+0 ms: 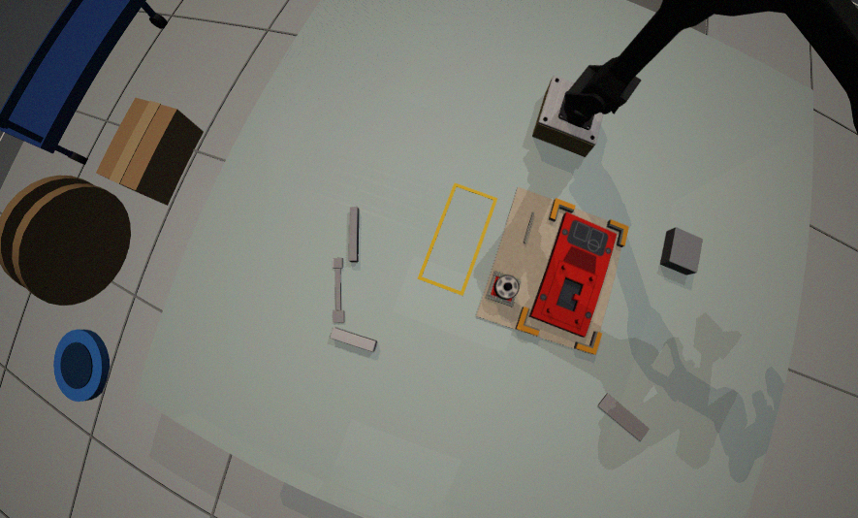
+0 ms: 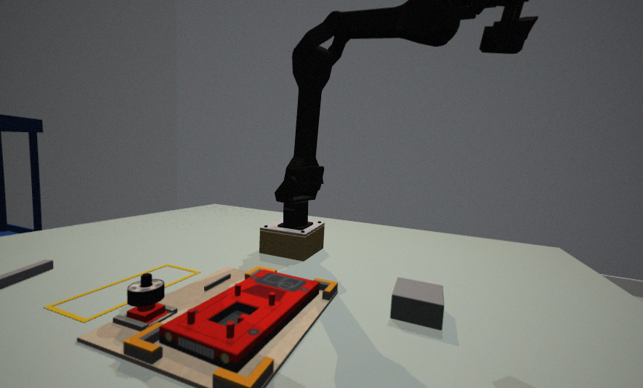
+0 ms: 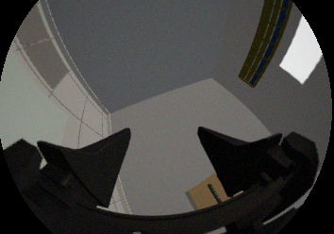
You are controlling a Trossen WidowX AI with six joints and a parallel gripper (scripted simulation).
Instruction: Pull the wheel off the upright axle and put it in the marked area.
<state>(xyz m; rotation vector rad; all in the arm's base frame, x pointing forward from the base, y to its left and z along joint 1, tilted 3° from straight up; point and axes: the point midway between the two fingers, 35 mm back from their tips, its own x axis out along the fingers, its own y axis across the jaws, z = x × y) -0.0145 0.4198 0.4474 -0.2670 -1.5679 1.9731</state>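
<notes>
My gripper tip is now 38 cm short of the dark wheel, 46 cm to the left of it and 48 cm above it.
</notes>
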